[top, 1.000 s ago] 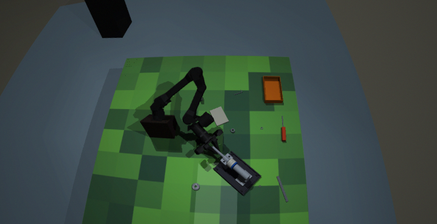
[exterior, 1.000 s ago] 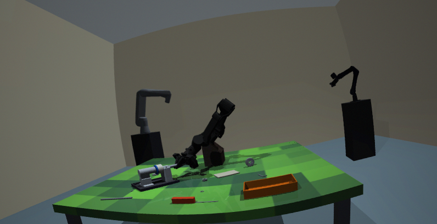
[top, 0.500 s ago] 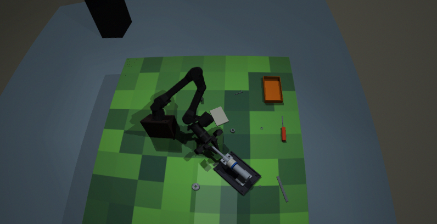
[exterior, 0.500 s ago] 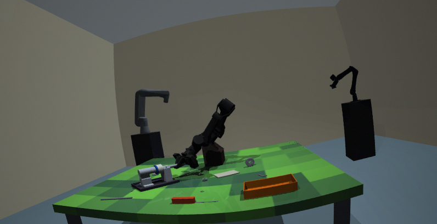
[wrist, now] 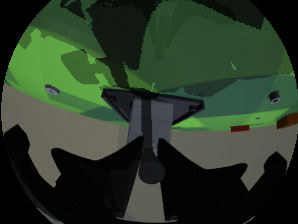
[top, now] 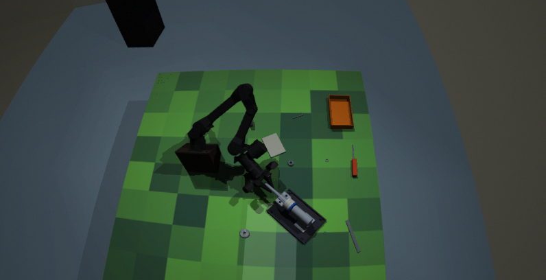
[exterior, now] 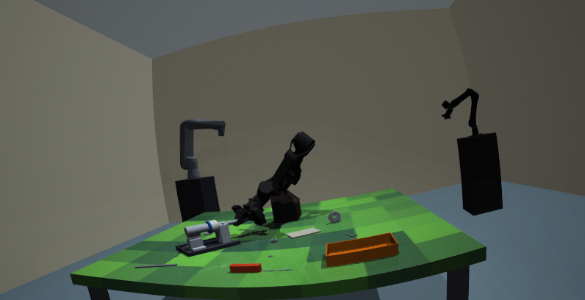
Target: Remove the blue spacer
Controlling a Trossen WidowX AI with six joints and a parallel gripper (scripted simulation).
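My gripper tip is 3 cm short of the shaft, 2 cm to the left of it and 2 cm below it. Round my gripper tip: white plate (27 cm to the left, 6 cm below, 4 cm behind); then blue spacer (10 cm ahead, 7 cm to the right, 2 cm above); then red-handled screwdriver (37 cm ahead, 23 cm to the left, 6 cm below).
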